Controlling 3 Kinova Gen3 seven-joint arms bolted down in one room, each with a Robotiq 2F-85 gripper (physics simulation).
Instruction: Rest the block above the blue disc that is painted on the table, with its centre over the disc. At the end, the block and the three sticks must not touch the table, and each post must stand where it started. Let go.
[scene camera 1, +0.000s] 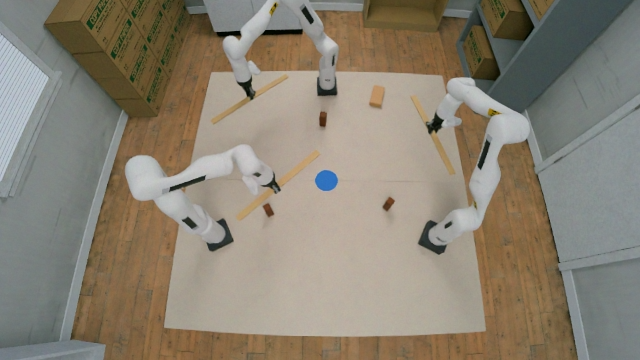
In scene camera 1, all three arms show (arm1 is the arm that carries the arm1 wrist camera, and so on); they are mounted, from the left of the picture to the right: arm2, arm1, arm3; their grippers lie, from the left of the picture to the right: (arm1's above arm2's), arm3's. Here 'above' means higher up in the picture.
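A light-wood block (377, 96) lies at the upper right, and a blue disc (326, 180) is painted on the table (320, 280). Three dark brown posts stand around the disc: an upper post (323, 119), a left post (268, 209) and a right post (388, 203). Arm1's gripper (250, 95) is shut on the upper left stick (230, 111). Arm2's gripper (276, 189) is shut on the left stick (301, 167), close to the left post. Arm3's gripper (431, 127) is shut on the right stick (443, 154). The sticks' heights above the table are hard to tell.
The base of arm1 (327, 86) stands at the top, the base of arm2 (219, 236) at the left and the base of arm3 (432, 238) at the right. Cardboard boxes (125, 45) and a grey shelf unit (545, 55) stand beyond the table.
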